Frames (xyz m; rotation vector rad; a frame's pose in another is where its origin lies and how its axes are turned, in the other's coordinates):
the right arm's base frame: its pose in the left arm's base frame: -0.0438 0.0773 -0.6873 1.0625 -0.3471 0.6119
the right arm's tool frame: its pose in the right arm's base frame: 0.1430 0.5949 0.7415 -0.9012 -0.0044 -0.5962
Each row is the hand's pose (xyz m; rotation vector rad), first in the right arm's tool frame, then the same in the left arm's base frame.
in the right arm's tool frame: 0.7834 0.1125 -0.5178 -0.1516 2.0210 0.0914
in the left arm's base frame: 0.6119 -0.2112 -0.1307 0.1041 1.7506 0.2494
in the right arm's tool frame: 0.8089 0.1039 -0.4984 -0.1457 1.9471 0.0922
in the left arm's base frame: 0.6310 -0.2275 -0.1090 0.1129 1.6774 0.2394
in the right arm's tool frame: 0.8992 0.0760 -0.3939 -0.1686 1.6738 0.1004
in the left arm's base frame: 0.6894 -0.2914 0.0022 0.0994 1.4070 0.2029
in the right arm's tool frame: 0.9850 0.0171 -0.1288 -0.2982 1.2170 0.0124
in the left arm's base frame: 0.7003 -0.4226 0.2548 -0.0089 0.9725 0.0365
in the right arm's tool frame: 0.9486 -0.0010 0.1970 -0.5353 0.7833 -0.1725
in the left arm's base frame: 0.5810 -0.5122 0.5472 -0.2240 0.5829 -0.2297
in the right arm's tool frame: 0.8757 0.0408 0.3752 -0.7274 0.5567 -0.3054
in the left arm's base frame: 0.4685 -0.5042 0.7088 -0.4057 0.3921 -0.4096
